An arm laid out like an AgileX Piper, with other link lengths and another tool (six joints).
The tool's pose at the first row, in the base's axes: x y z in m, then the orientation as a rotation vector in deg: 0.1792 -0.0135 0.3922 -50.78 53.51 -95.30
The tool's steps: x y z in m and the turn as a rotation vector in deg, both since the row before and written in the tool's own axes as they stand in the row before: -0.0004 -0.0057 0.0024 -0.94 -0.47 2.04; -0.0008 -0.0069 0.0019 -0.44 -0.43 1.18; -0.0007 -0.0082 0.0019 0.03 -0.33 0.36; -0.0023 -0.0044 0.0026 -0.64 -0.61 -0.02; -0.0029 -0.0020 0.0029 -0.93 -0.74 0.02; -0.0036 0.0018 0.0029 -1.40 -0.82 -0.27; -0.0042 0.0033 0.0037 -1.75 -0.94 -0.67; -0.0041 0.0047 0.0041 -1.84 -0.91 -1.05; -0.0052 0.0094 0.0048 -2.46 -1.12 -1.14; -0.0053 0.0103 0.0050 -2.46 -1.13 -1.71; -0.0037 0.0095 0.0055 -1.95 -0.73 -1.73; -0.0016 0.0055 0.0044 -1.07 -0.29 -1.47
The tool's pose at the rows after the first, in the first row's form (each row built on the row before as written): 0.1791 -0.0123 0.3983 -50.54 54.65 -92.97; 0.1783 -0.0106 0.4053 -50.44 55.09 -91.57; 0.1769 -0.0090 0.4135 -50.44 54.94 -91.08; 0.1780 -0.0065 0.4184 -51.33 55.06 -90.52; 0.1804 -0.0038 0.4212 -52.49 55.35 -89.74; 0.1843 -0.0009 0.4204 -54.20 55.89 -88.98; 0.1895 0.0023 0.4183 -56.49 56.50 -88.33; 0.1954 0.0052 0.4148 -59.06 57.06 -87.95; 0.2033 0.0083 0.4067 -62.26 57.96 -87.25; 0.2112 0.0112 0.3973 -65.85 58.60 -86.94; 0.2188 0.0124 0.3887 -68.85 59.04 -87.07; 0.2241 0.0124 0.3838 -70.78 59.10 -87.61
